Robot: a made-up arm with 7 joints. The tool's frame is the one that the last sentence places.
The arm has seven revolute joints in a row. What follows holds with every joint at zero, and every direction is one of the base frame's. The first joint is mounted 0.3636 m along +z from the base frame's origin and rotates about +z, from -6.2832 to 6.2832 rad. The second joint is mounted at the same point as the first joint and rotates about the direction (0, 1, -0.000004), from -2.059 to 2.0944 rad. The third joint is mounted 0.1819 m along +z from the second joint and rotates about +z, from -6.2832 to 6.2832 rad. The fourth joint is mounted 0.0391 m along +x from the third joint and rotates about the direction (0, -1, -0.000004), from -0.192 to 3.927 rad. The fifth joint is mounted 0.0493 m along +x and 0.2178 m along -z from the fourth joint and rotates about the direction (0, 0.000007, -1), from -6.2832 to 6.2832 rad. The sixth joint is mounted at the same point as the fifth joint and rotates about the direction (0, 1, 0.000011), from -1.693 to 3.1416 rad. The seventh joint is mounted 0.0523 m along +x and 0.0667 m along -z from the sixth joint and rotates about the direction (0, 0.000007, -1), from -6.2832 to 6.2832 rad. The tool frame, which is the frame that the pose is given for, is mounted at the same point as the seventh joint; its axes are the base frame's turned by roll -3.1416, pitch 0 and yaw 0 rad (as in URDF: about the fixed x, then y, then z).
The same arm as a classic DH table. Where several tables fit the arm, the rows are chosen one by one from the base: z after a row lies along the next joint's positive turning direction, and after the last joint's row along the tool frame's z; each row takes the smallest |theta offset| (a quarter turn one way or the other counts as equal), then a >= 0, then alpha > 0; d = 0 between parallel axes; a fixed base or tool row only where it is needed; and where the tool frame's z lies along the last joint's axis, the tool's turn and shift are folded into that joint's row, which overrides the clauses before.
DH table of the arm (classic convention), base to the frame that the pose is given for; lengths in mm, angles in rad. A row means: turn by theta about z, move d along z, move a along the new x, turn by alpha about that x. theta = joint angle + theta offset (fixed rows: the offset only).
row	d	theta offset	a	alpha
joint 1	363.6	0	0	-1.5708
joint 2	0	0	0	1.5708
joint 3	181.9	0	39.1	1.5708
joint 4	0	0	49.3	1.5708
joint 5	217.8	0	0	1.5708
joint 6	0	0	52.3	-1.5708
joint 7	66.7	0	0	0
Joint limits (rad, base to tool): -6.2832..6.2832 -2.059..2.0944 -6.2832..6.2832 -0.192..3.927 -6.2832..6.2832 -1.693..3.1416 -6.2832..6.2832

